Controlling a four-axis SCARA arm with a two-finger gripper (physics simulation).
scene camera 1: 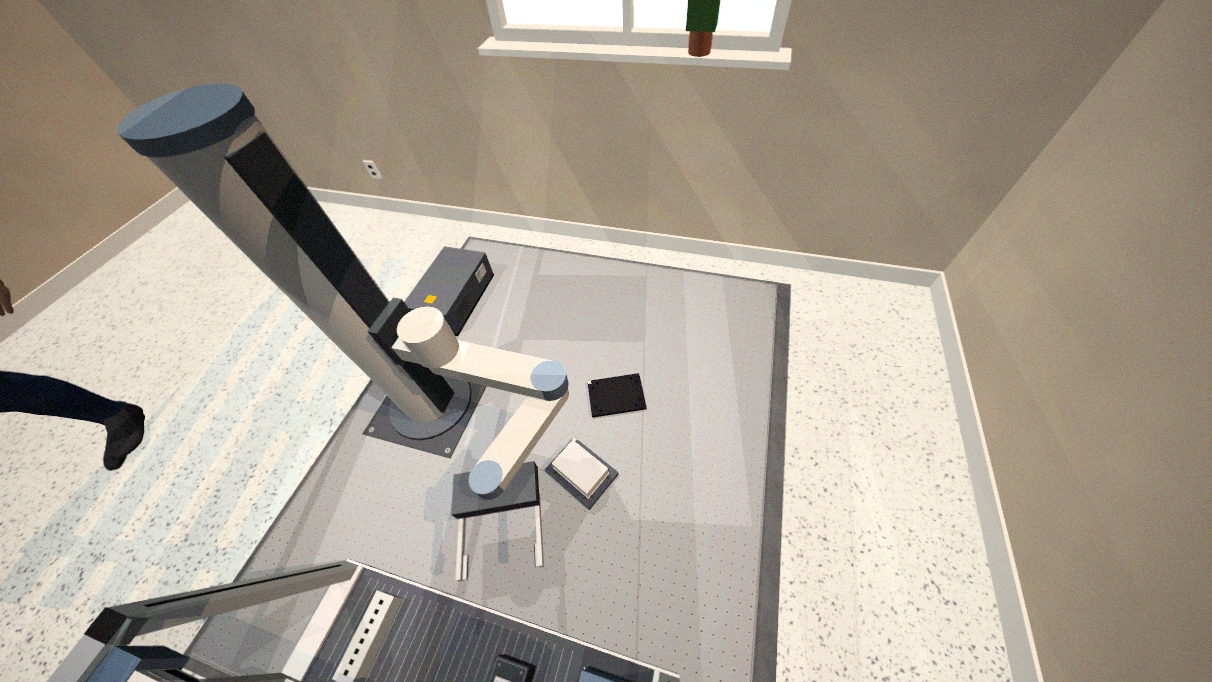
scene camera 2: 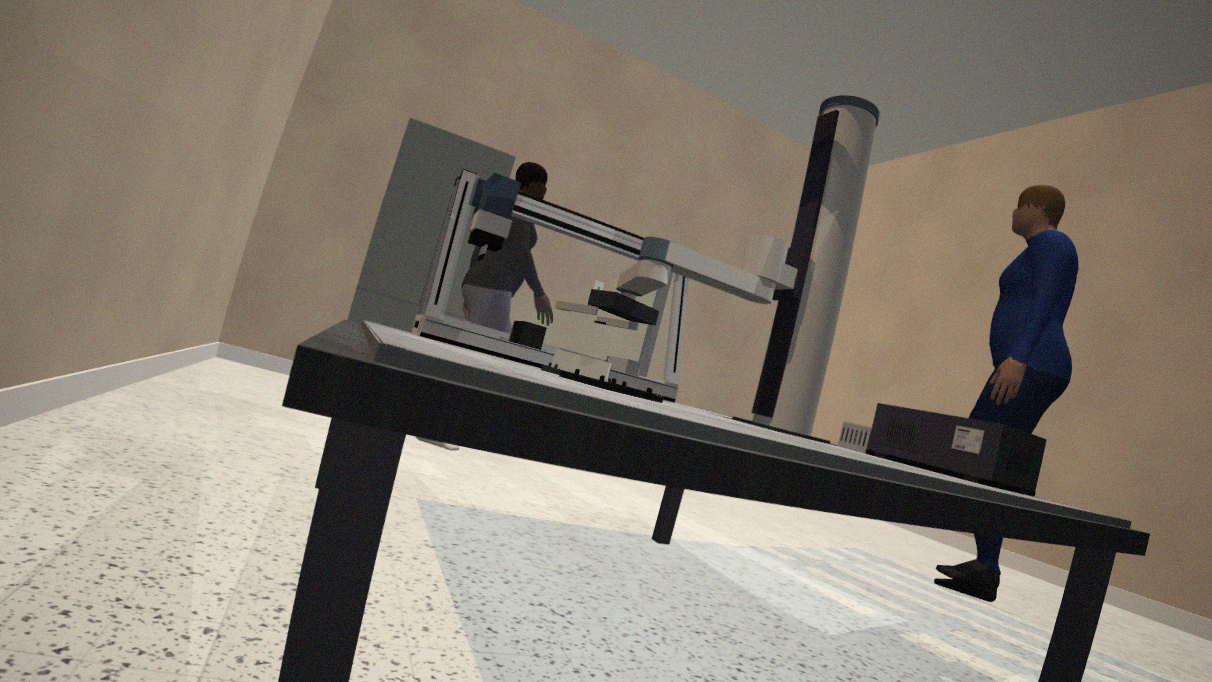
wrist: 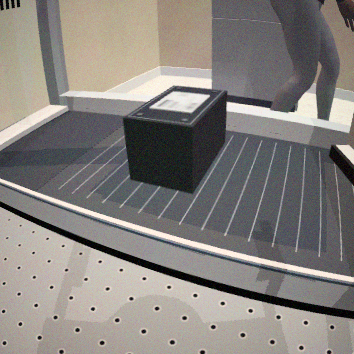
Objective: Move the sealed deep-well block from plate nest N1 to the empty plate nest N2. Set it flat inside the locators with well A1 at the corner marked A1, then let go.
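Seen in the pictures: gripper, between the fingertips: (scene camera 1: pixel 500 573) (scene camera 2: pixel 577 312) (wrist: pixel 150 132); arm's base, origin of its link: (scene camera 1: pixel 432 403).
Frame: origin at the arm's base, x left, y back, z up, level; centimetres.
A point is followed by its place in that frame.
The pale deep-well block (scene camera 1: pixel 578 466) {z 6.7, x -9.6, y -52.2 cm} (scene camera 2: pixel 580 363) {z 4.9, x -5.8, y -54.4 cm} sits in nest N1 (scene camera 1: pixel 590 502) {z 2.5, x -16.6, y -57.2 cm}, a dark plate turned at an angle on the table. The nest N2 (scene camera 1: pixel 617 395) {z 2.5, x 15.2, y -56.1 cm} is a black, empty plate beyond it, with a small pale mark at one corner. My gripper (scene camera 1: pixel 500 561) {z 18.8, x -38.4, y -46.2 cm} (scene camera 2: pixel 596 314) {z 18.8, x -38.4, y -46.2 cm} is open, its two fingers wide apart with nothing between them. It hangs above the table, beside the block and apart from it, towards the slotted deck. The block, nests and fingers do not show in the wrist view. The lettering for A1 is too small to read.
A slotted deck (scene camera 1: pixel 440 631) {z 6.2, x -51.7, y -34.1 cm} (wrist: pixel 260 195) {z 6.2, x -53.5, y -43.1 cm} with a gantry frame (scene camera 2: pixel 584 227) {z 48.1, x -62.3, y -42.8 cm} carries a dark box (scene camera 2: pixel 527 334) {z 9.7, x -51.5, y -54.7 cm} (wrist: pixel 160 150) {z 10.3, x -51.5, y -52.6 cm}. The arm's column (scene camera 1: pixel 279 254) {z 68.4, x -6.0, y -4.5 cm} (scene camera 2: pixel 834 254) {z 46.6, x 7.1, y -2.2 cm} and a grey controller box (scene camera 1: pixel 449 284) {z 12.8, x 37.7, y 8.9 cm} (scene camera 2: pixel 923 441) {z 6.6, x 38.8, y 3.5 cm} stand on the table. Two people stand beyond the table.
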